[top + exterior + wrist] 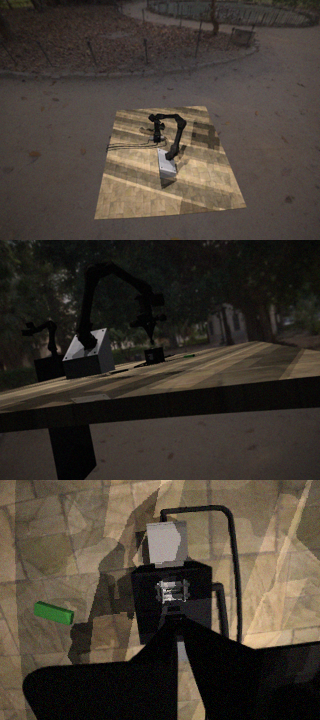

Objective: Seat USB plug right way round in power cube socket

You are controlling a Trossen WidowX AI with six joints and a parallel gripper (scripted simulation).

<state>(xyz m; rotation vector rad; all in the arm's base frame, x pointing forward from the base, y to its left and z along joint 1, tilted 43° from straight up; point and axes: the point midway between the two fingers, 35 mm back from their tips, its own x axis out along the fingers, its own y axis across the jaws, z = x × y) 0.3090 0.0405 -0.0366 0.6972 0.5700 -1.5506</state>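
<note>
Right now the USB plug is 1 cm to the left of my gripper tip and 2 cm below it. From my gripper tip the other things lie so: green piece 18 cm ahead, 1 cm to the left, 13 cm below.
</note>
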